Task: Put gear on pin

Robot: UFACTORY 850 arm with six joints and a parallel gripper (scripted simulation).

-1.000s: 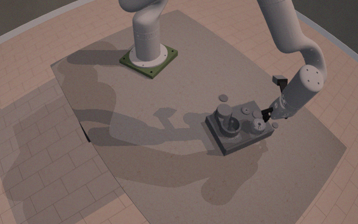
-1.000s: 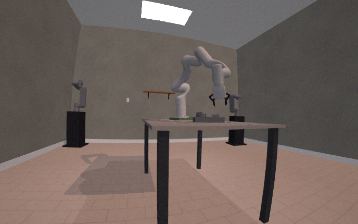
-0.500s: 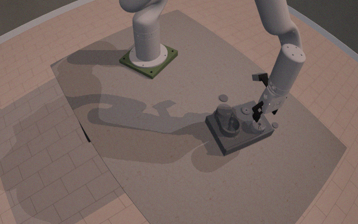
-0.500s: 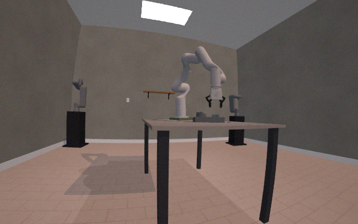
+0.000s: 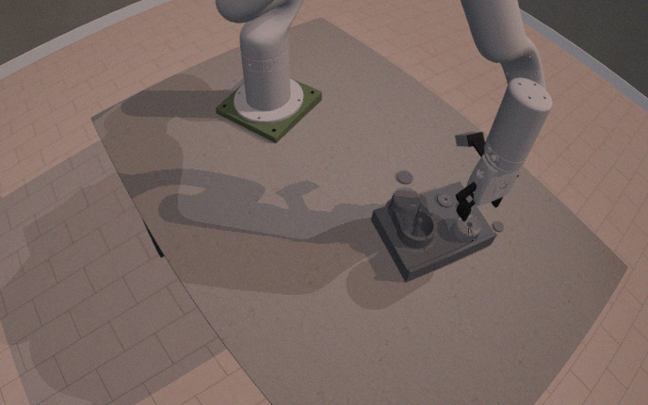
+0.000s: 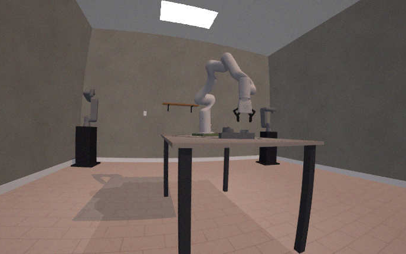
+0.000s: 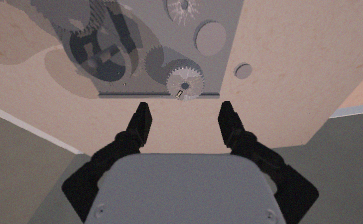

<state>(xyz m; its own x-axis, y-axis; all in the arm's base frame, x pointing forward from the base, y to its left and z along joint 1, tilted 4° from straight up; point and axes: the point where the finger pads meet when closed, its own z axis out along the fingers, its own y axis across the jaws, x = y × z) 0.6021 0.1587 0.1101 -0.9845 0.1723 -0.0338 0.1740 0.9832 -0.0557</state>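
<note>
The grey gear is 80 mm below my hand. From my hand the other things lie so: plain disc (90 mm below, 50 mm to the left, 50 mm behind); then small grey disc (210 mm behind, 130 mm below).
</note>
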